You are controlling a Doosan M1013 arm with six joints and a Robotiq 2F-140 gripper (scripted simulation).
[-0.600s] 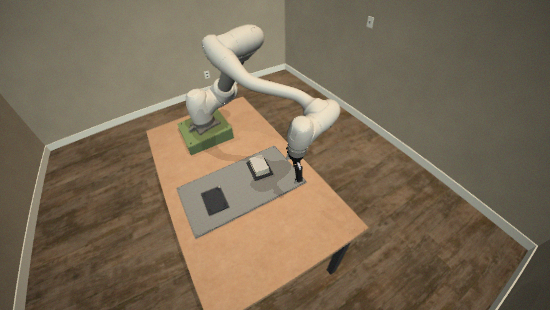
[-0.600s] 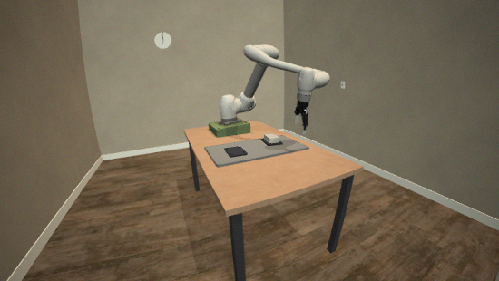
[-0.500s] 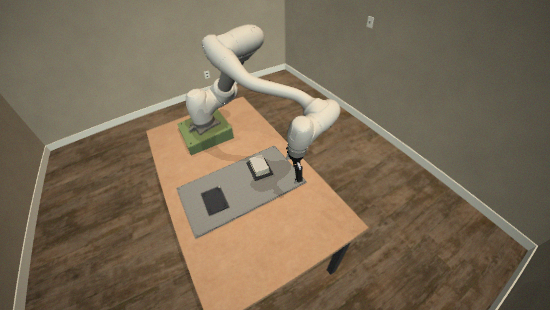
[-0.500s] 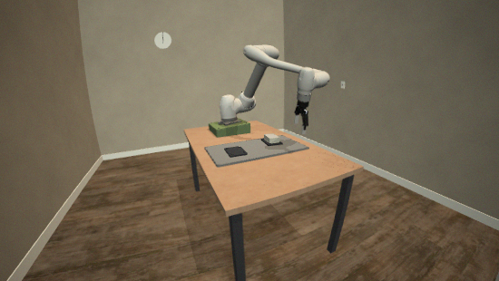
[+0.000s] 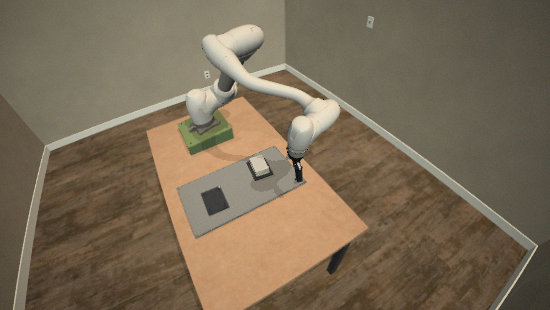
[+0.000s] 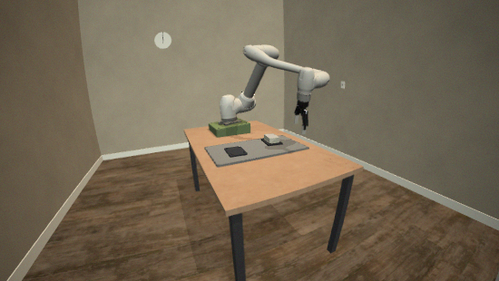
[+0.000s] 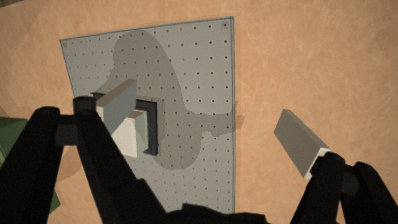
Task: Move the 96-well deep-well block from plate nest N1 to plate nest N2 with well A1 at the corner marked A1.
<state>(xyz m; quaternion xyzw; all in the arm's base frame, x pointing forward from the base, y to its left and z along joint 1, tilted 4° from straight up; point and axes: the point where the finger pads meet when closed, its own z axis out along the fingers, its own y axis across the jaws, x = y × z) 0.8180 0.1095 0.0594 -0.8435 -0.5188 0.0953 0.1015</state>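
Right now my hand is 250 mm past the white 96-well deep-well block, 50 mm to the left of it and 130 mm above it. From my hand the other things lie so: white corner label 300 mm behind, 30 mm to the left, 150 mm below.
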